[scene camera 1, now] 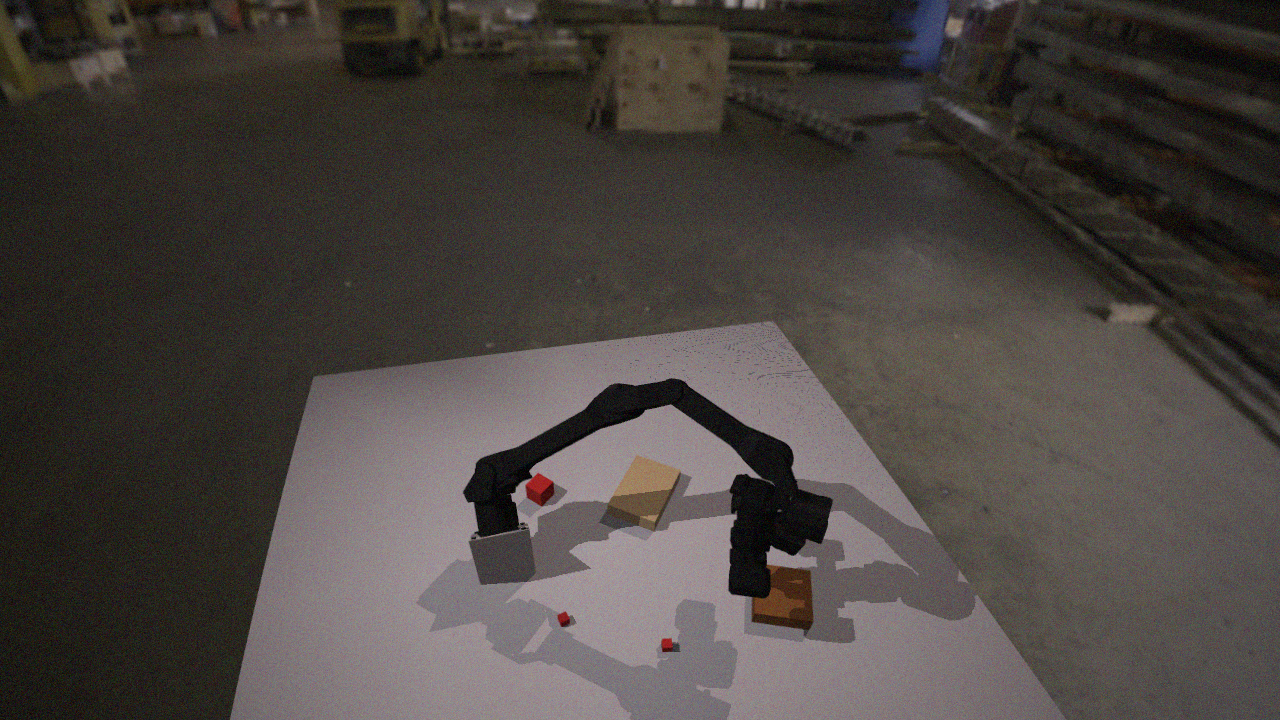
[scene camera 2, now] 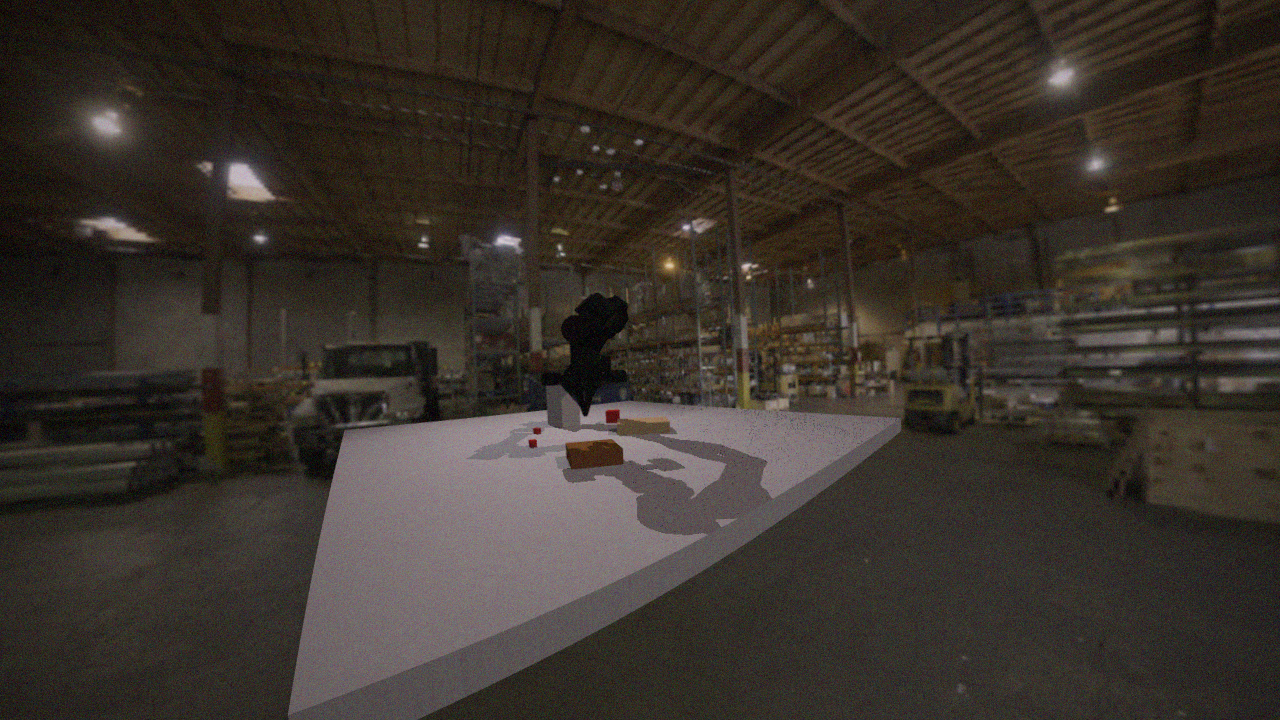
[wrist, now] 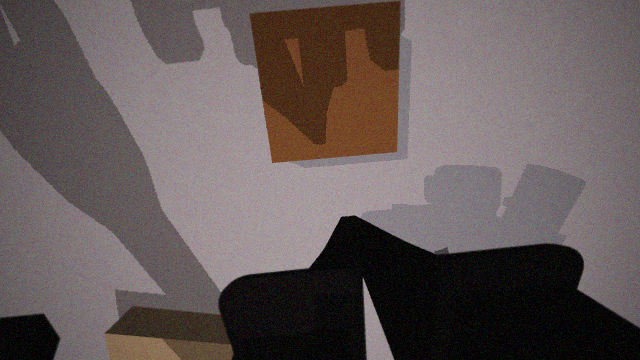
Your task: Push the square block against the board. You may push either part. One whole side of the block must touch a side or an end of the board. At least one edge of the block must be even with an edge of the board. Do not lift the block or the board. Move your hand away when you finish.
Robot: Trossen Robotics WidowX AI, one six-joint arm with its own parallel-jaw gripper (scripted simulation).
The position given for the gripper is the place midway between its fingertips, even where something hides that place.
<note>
The gripper (scene camera 1: pixel 741 569) is shut and holds nothing. Also in view: a tan board (scene camera 1: pixel 643 494) and a square block (scene camera 1: pixel 789 604).
The tan board shows as well in scene camera 2 (scene camera 2: pixel 656 424). The square block shows as well in scene camera 2 (scene camera 2: pixel 590 454) and in the wrist view (wrist: pixel 330 83). The gripper also shows in scene camera 2 (scene camera 2: pixel 585 416) and in the wrist view (wrist: pixel 348 223).
</note>
